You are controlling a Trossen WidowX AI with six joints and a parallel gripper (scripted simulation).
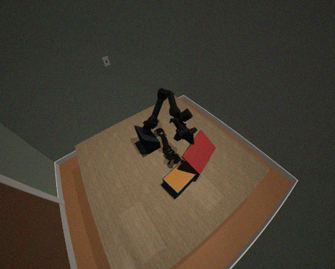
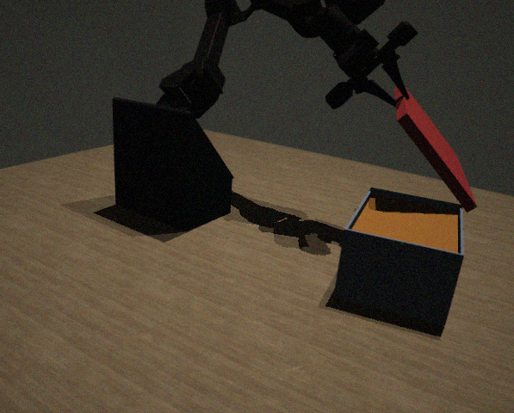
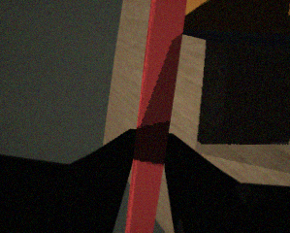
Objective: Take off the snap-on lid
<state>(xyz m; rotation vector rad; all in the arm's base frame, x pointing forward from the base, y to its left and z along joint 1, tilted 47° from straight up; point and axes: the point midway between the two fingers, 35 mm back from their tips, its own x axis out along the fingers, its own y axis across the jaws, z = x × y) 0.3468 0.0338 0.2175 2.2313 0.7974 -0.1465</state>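
My gripper tip is 60 mm short of the red lid, 60 mm above it and 30 mm to the right of it. From my gripper tip the other things lie so: storage box 190 mm below, 170 mm to the right, 80 mm ahead.
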